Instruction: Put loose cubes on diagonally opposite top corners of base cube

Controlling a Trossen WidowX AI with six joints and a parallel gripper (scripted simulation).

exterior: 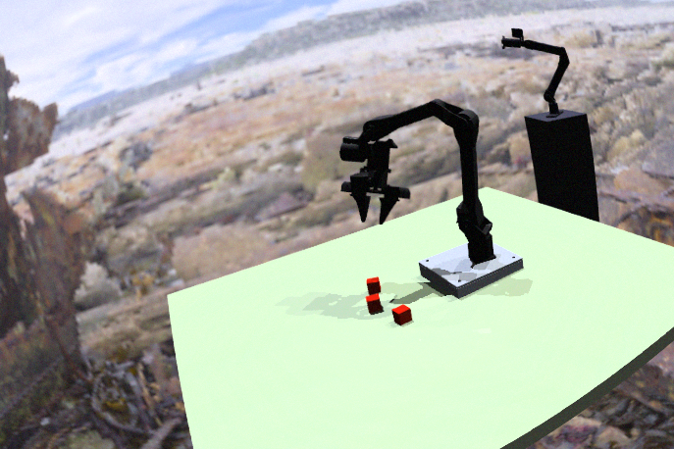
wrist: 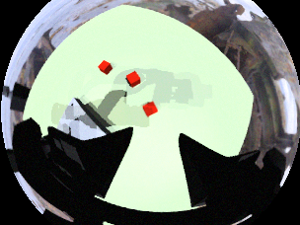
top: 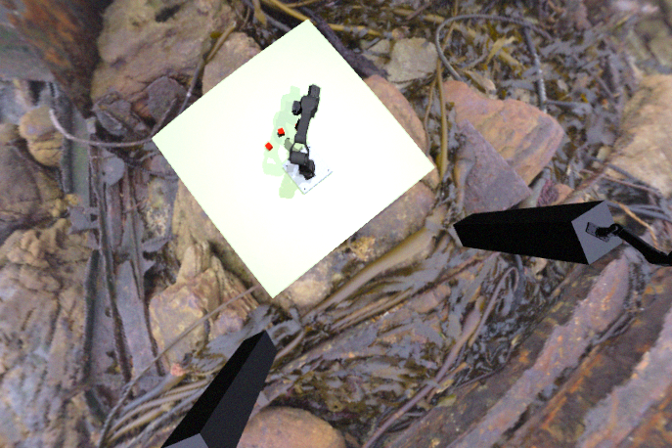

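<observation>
My gripper tip is now 16 cm above the red cube, 4 cm to the right of it and 4 cm short of it.
</observation>
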